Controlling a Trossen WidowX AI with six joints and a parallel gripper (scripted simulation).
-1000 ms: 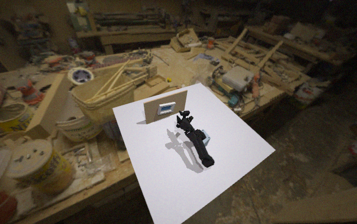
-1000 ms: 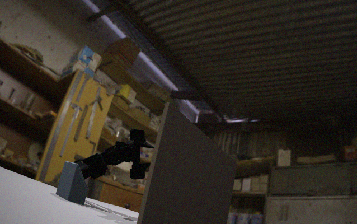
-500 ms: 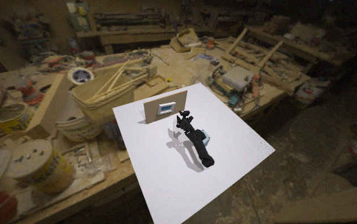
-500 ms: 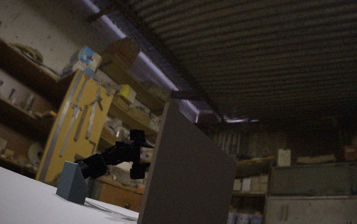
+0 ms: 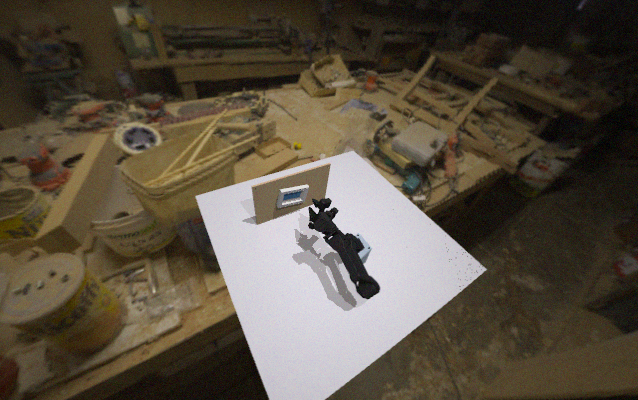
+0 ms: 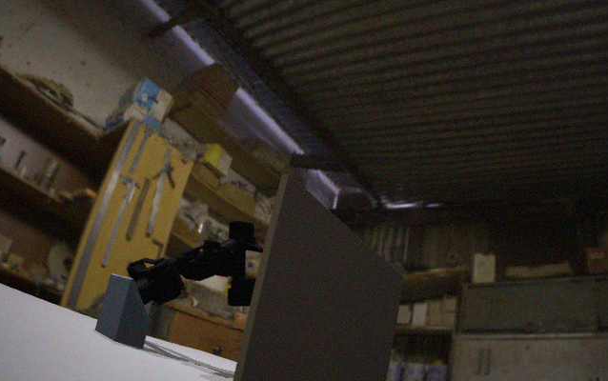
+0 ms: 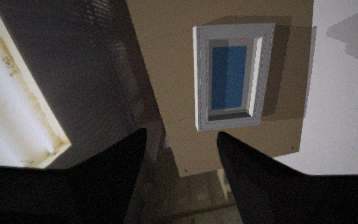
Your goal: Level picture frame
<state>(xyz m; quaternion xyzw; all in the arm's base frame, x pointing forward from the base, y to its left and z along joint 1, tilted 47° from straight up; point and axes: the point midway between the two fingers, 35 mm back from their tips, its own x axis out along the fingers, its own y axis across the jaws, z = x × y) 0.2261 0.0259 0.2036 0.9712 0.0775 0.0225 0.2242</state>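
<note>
My gripper tip is now 170 mm short of the picture frame, 90 mm above it and 40 mm to the right of it. From my gripper tip the other things lie so: board (190 mm ahead, 100 mm below, 20 mm to the left).
</note>
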